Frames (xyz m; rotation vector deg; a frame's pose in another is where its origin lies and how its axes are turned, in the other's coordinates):
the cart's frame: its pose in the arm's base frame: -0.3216 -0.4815 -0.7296 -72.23 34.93 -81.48
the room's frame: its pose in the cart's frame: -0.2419 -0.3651 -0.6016 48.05 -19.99 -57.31
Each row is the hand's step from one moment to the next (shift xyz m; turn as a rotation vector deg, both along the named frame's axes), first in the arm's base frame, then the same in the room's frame.
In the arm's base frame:
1: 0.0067 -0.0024 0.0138 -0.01 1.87 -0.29
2: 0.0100 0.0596 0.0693 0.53 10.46 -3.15
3: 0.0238 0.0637 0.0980 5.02 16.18 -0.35
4: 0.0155 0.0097 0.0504 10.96 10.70 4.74
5: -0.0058 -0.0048 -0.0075 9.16 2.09 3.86
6: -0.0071 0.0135 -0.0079 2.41 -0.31 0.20
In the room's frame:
1: 0.0108 0.0098 0.0054 -0.76 -0.86 1.50
2: 0.0430 -0.0022 0.0812 -5.84 -4.61 8.02
3: 0.0631 0.0141 0.1002 -6.38 -2.50 15.50
4: 0.0376 0.0199 0.0327 -2.33 6.11 14.64
5: -0.0035 -0.0046 -0.0089 -0.19 7.99 6.27
6: -0.0084 -0.0136 0.0063 -0.55 2.30 0.60

